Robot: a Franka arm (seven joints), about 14 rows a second.
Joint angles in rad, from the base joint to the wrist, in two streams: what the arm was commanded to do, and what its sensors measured. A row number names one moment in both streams.
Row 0, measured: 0.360 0.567 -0.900 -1.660 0.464 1.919 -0.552
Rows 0 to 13, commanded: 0.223 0.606 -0.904 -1.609 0.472 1.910 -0.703; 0.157 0.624 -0.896 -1.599 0.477 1.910 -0.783; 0.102 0.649 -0.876 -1.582 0.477 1.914 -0.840; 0.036 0.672 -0.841 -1.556 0.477 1.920 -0.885; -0.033 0.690 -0.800 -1.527 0.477 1.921 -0.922; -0.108 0.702 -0.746 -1.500 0.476 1.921 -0.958; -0.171 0.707 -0.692 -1.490 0.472 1.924 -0.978; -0.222 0.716 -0.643 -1.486 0.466 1.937 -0.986; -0.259 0.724 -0.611 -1.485 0.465 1.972 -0.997; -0.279 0.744 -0.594 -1.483 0.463 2.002 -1.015; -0.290 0.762 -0.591 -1.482 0.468 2.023 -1.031; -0.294 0.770 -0.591 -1.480 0.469 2.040 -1.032; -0.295 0.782 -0.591 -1.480 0.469 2.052 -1.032; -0.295 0.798 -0.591 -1.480 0.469 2.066 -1.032
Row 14, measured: -0.287 0.770 -0.594 -1.506 0.464 2.051 -1.021
